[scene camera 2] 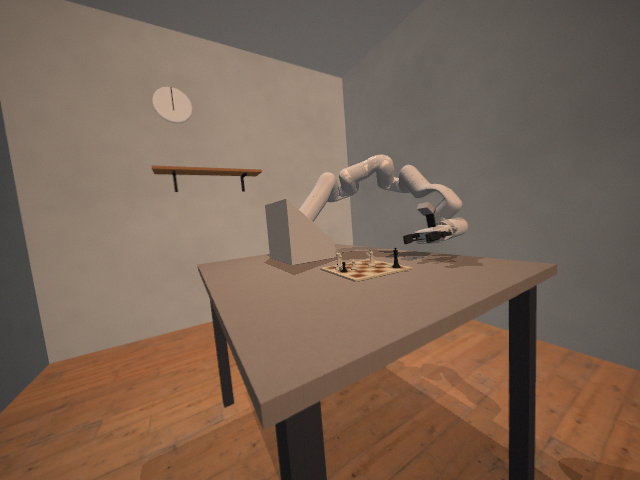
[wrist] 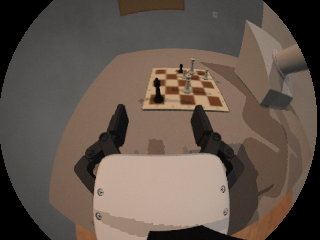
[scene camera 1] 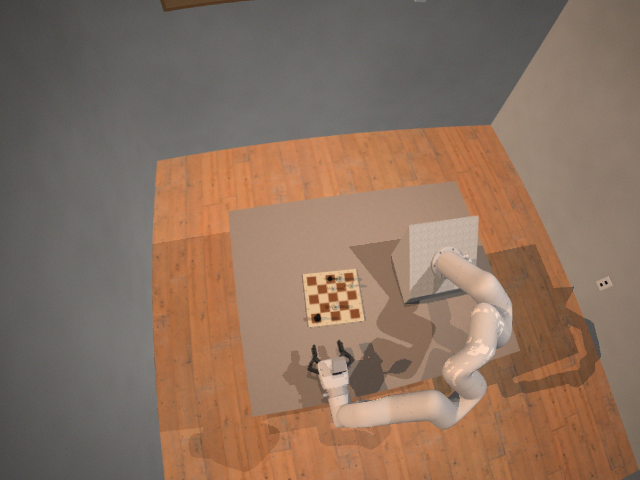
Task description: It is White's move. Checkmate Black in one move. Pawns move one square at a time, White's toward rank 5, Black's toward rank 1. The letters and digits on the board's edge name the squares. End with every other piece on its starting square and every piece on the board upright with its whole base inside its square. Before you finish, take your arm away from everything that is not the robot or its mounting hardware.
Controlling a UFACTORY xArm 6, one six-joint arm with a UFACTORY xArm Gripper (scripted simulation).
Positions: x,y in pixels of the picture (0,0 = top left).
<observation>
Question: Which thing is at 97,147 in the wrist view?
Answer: My gripper.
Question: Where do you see a chessboard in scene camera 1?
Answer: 319,298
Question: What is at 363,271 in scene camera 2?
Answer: A chessboard.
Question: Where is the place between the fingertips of my gripper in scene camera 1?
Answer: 326,343
</observation>
